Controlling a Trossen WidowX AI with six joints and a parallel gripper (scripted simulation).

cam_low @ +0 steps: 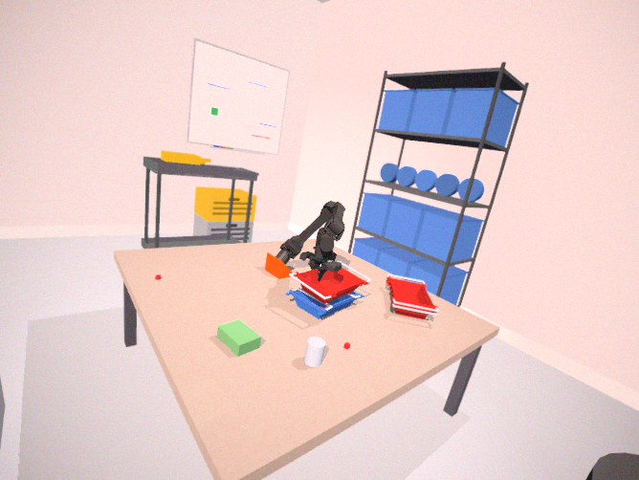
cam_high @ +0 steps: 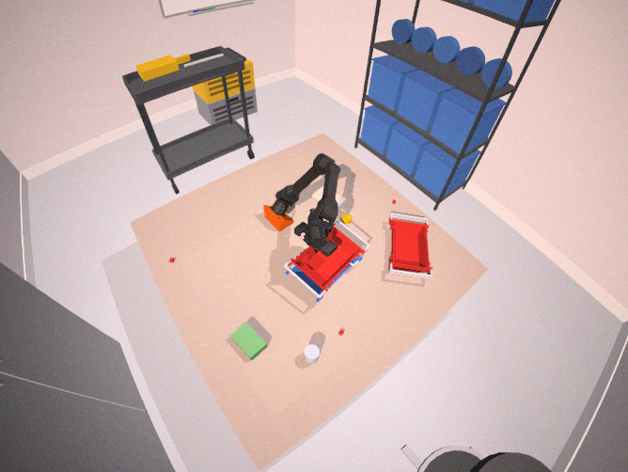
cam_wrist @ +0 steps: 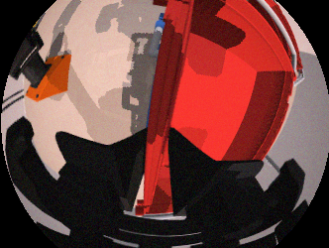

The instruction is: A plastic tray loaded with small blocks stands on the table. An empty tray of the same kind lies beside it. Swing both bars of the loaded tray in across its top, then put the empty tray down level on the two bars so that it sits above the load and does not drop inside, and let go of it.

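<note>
Right now my gripper tip is 70 mm short of the red tray, 10 mm to the right of it and 30 mm below it. From my gripper tip the other things lie so: cream pad (250 mm behind, 310 mm to the left, 90 mm below); then yellow puck (90 mm behind, 280 mm to the left, 80 mm below); then green block (120 mm ahead, 430 mm to the right, 70 mm below).
</note>
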